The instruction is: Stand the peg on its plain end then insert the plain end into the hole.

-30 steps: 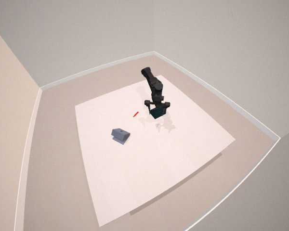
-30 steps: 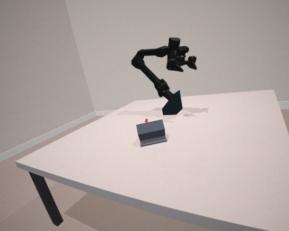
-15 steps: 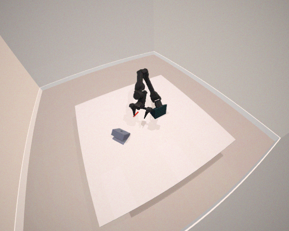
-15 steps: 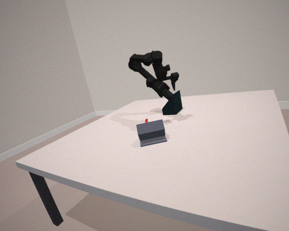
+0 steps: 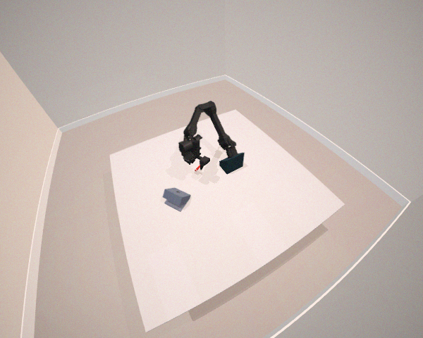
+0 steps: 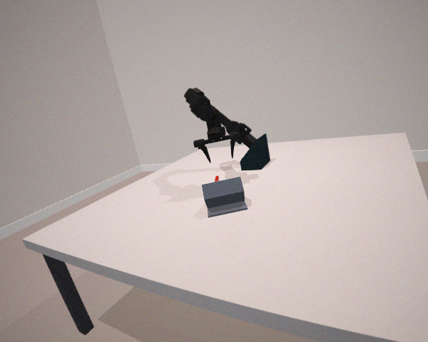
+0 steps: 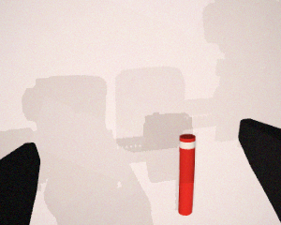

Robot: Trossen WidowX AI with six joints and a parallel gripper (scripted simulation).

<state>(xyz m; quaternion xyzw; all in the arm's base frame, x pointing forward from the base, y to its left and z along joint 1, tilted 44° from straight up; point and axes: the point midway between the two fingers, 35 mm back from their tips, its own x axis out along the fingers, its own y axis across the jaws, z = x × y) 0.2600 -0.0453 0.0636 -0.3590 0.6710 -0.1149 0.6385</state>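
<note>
Now: the red peg 10 cm below my gripper tip, 6 cm to the right of it and 4 cm behind it. Also, from my gripper tip: grey sloped panel: 20 cm ahead, 7 cm to the left, 7 cm below.
</note>
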